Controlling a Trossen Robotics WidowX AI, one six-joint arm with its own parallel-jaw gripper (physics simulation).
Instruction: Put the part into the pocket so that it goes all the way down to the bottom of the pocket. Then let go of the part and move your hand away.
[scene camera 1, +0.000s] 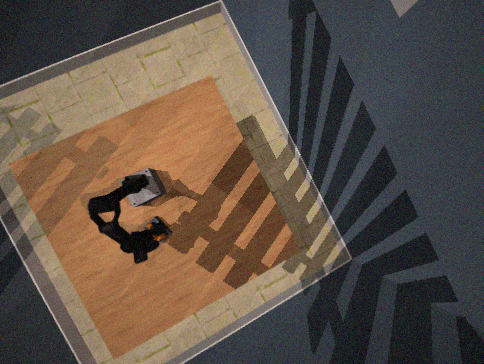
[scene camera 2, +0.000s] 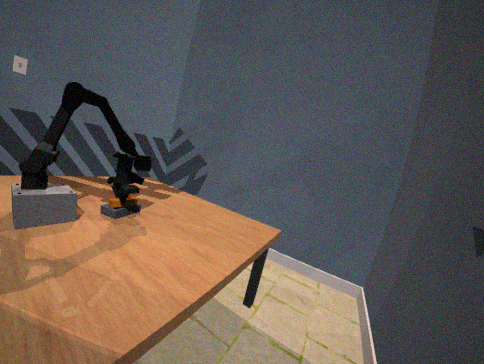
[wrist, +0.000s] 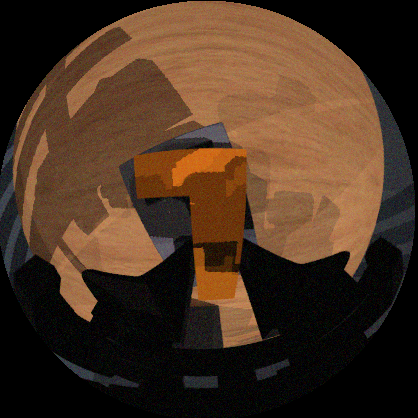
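Pixels of known places: gripper, fingertip midpoint: (scene camera 1: 153, 230) (scene camera 2: 120, 203) (wrist: 214, 241); arm's base, link origin: (scene camera 1: 141, 181) (scene camera 2: 33, 187).
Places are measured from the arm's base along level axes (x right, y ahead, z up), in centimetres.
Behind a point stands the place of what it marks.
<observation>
An orange L-shaped part (scene camera 1: 160, 231) (scene camera 2: 116, 202) @(y 25.3, x 9.4, z -4.5 cm) (wrist: 217, 215) @(y 30.8, x 7.7, z -3.8 cm) is between the fingers of my gripper (scene camera 2: 124, 201) @(y 27.8, x 7.8, z -5.9 cm) (wrist: 214, 241) @(y 27.8, x 7.8, z -5.9 cm), which is shut on its long arm. The dark blue-grey block with the pocket (scene camera 2: 112, 211) @(y 23.3, x 11.3, z -7.6 cm) (wrist: 214, 133) @(y 35.9, x 7.8, z -6.9 cm) stands on the table below the part. In the wrist view the part covers much of the block and looks turned relative to the block's edges; dark pocket shows inside the part's corner. In scene camera 2 the part shows above the block's top. Whether its underside touches the block is hidden.
The wooden table (scene camera 1: 165, 110) @(y -37.1, x -27.1, z -10.4 cm) (scene camera 2: 210, 240) @(y 46.7, x 46.1, z -10.5 cm) (wrist: 300, 55) @(y 55.5, x 22.7, z -10.5 cm) carries the arm's grey base box (scene camera 1: 141, 196) @(y 7.6, x 3.3, z 0.0 cm) (scene camera 2: 46, 207) @(y 2.8, x 9.9, z -4.2 cm), close beside the block. The arm arches up from that box and over to the block. Shadows of the arm and dark stripes fall across the table.
</observation>
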